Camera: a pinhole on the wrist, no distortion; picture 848 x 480 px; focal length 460.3 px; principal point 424.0 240.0 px. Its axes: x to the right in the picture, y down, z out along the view. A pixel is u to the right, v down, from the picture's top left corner.
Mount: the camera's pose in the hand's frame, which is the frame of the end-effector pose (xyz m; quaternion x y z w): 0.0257 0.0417 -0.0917 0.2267 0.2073 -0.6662 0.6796
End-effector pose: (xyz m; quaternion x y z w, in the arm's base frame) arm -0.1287 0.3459 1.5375 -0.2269 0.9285 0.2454 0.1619
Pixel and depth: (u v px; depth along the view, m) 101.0 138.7 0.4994
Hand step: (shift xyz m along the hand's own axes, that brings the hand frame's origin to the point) -0.1035 0.0332 0.5145
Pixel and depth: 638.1 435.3 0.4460
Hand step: 0.2113 -0.3854 0.1551
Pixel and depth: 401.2 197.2 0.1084
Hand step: 0.0133 -0.0174 -0.0009
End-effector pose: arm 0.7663 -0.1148 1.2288 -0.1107 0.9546 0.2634 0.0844
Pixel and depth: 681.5 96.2 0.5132
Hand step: -0.1374 -0.4927 0.1519
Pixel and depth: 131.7 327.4 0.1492
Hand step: 0.0485 0.0317 0.0856
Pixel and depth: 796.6 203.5 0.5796
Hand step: -0.0196 -0.6781 0.1032
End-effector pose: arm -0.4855 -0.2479 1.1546 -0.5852 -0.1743 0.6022 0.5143
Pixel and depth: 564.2 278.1 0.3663
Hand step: 0.0515 -0.2626 0.1413
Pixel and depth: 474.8 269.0 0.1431
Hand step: 0.0322 -0.0546 0.0155
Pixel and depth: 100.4 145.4 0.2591
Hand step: -0.0376 0.0376 0.2231
